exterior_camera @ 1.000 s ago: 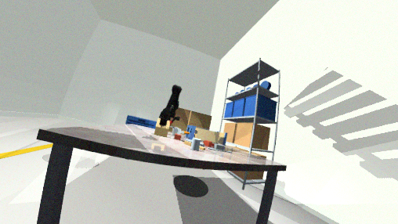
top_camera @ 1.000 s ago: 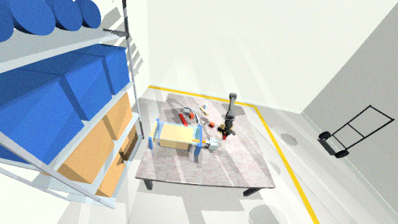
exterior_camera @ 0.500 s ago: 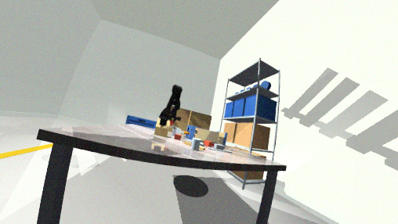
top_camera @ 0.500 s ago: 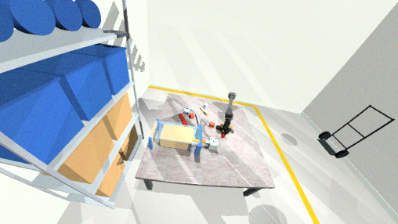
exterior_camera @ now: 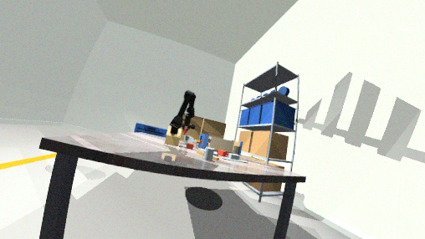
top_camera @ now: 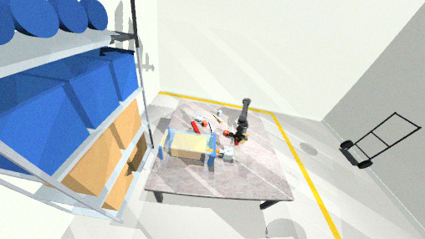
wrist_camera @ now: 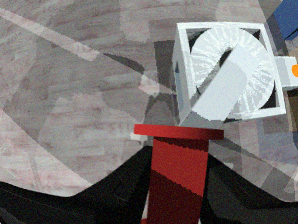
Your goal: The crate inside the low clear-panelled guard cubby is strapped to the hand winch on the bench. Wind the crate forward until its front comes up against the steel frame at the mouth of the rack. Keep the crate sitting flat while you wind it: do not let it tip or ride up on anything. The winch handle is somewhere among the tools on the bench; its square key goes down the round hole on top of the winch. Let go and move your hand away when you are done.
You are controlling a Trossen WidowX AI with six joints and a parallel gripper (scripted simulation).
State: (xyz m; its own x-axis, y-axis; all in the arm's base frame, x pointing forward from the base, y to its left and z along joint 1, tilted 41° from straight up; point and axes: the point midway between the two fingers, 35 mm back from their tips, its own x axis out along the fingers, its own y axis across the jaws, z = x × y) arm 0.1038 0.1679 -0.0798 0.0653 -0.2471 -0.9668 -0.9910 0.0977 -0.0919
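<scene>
My gripper tip is now 10 cm above the winch, 5 cm to the right of it and 5 cm short of it. Also, from my gripper tip: red bar: 43 cm ahead, 24 cm to the right, 13 cm below.
</scene>
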